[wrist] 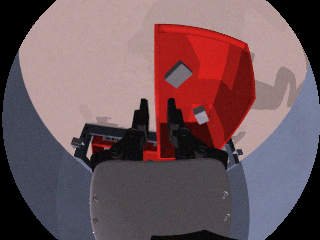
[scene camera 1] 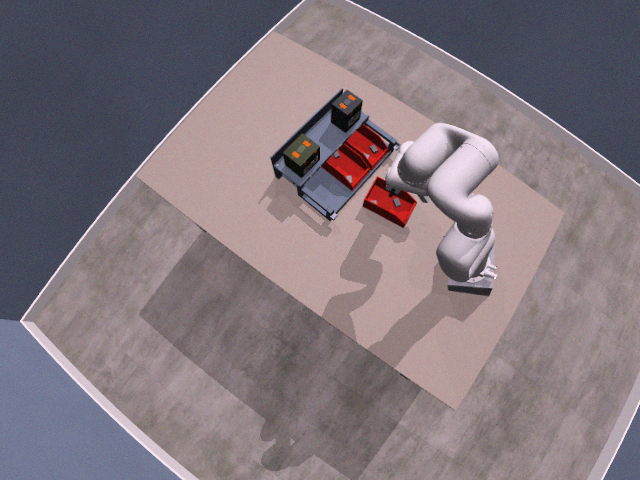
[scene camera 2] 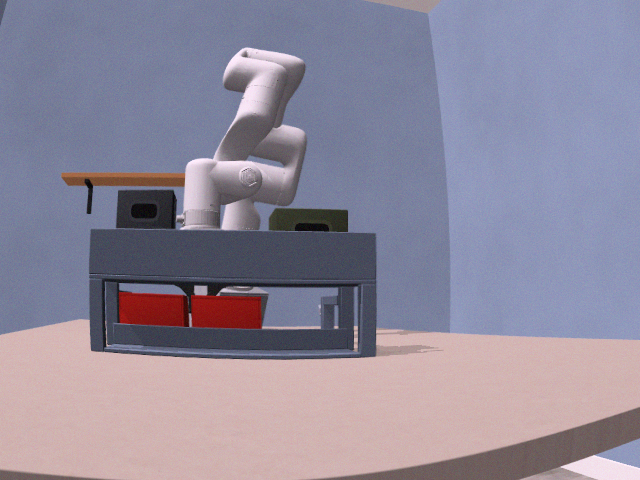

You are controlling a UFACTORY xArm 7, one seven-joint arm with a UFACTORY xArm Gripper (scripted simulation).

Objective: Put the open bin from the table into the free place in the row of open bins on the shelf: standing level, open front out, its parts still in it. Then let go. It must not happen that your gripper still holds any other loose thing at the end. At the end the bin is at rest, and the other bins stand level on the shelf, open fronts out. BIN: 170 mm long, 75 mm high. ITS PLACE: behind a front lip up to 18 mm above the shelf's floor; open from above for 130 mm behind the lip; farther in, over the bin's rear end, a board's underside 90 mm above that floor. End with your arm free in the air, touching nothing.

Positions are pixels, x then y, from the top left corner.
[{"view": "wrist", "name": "my gripper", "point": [157, 107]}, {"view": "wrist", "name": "red open bin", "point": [223, 81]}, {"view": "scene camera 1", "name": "red open bin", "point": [378, 190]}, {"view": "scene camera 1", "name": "red open bin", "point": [351, 163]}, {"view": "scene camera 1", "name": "red open bin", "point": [364, 137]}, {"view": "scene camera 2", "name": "red open bin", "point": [240, 312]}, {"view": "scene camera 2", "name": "red open bin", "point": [134, 308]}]
